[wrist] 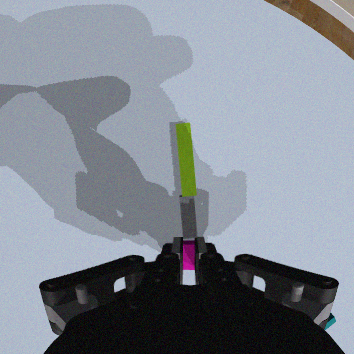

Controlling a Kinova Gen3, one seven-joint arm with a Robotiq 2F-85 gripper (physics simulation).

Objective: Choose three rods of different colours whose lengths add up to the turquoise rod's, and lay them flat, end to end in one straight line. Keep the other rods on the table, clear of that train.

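Places are measured from the arm's base along level axes (x ahead, y up, z right), in centimetres.
Where they show: gripper, fingertip midpoint: point(188, 248).
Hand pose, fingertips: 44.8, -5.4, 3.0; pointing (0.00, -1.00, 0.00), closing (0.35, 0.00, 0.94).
Each offset is from my fingertips to the top centre of the thing, as dx, dy, dz. Level surfaces: height alone.
A lime green rod @(+6.1, +0.7, -2.4) point(186, 160) lies flat in the middle of the wrist view. A dark grey rod @(+2.4, +0.7, -0.9) point(188, 217) lies at its near end, in nearly the same line, with little or no gap to be seen. A magenta rod @(-0.3, +0.9, +0.1) point(189, 257) follows at the grey rod's near end. My gripper point(188, 248) is shut on the magenta rod, one finger on each long side; part of that rod is hidden by the gripper, and whether it touches the grey one is hard to tell. A small turquoise piece @(-7.3, +0.7, +14.5) point(330, 321) shows at the lower right, mostly hidden behind the gripper.
The pale blue-grey round table top @(dy -0.3) point(280, 125) bears the rods. Its curved edge runs across the upper right, with brown wooden floor point(320, 25) beyond. Shadows of the arm and gripper fall over the left and middle, around the lime and grey rods.
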